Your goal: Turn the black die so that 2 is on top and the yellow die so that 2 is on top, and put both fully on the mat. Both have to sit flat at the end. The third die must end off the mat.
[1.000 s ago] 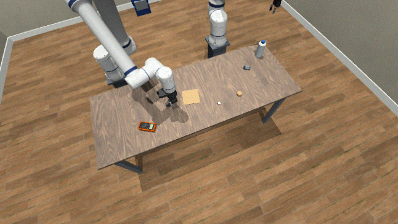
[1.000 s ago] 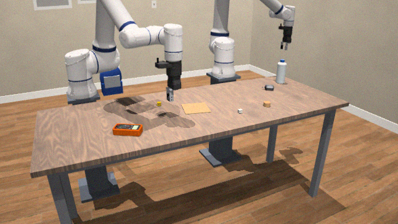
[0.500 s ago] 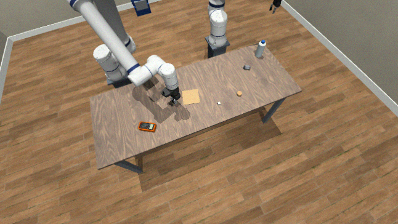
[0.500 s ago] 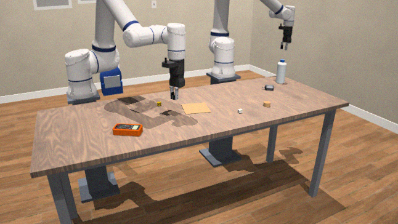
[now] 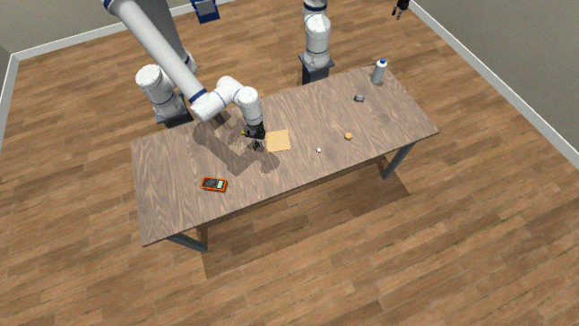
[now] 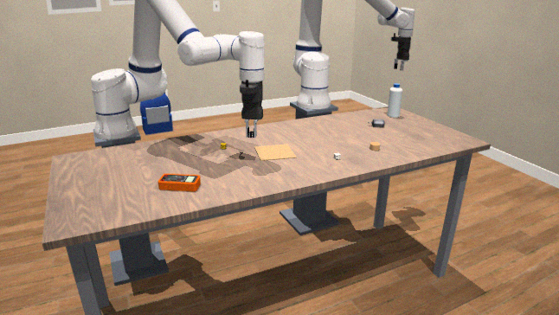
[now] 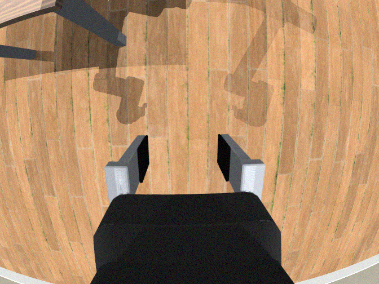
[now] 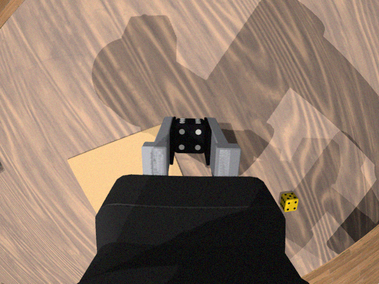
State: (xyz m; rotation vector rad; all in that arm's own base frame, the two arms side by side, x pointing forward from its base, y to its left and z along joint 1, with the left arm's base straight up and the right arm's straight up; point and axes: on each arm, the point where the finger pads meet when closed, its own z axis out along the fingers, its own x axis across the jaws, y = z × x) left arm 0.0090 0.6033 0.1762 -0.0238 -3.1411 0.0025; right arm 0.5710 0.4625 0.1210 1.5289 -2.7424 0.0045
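My right hand is 120 mm to the right of the tan mat, 120 mm above it and 50 mm past it. The rest, counted from my right hand: black die: 10 mm below; white die: 310 mm to the left, 110 mm below, 110 mm ahead; yellow die: 180 mm behind, 110 mm below, 50 mm to the right.
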